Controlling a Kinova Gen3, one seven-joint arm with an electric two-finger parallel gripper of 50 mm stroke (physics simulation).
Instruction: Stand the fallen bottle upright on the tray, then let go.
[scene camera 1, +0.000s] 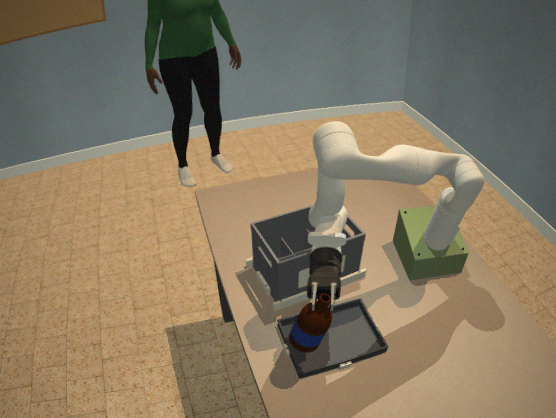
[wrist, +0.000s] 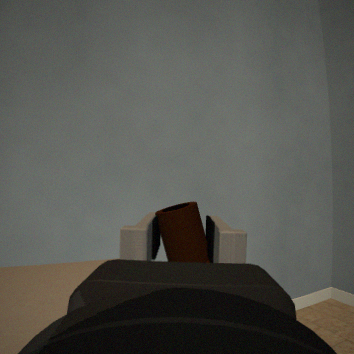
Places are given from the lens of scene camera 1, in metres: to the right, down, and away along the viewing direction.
my gripper (scene camera 1: 322, 307): 0.09, 0.21, 0.90
brown bottle (scene camera 1: 310, 327): 0.07, 0.25, 0.91
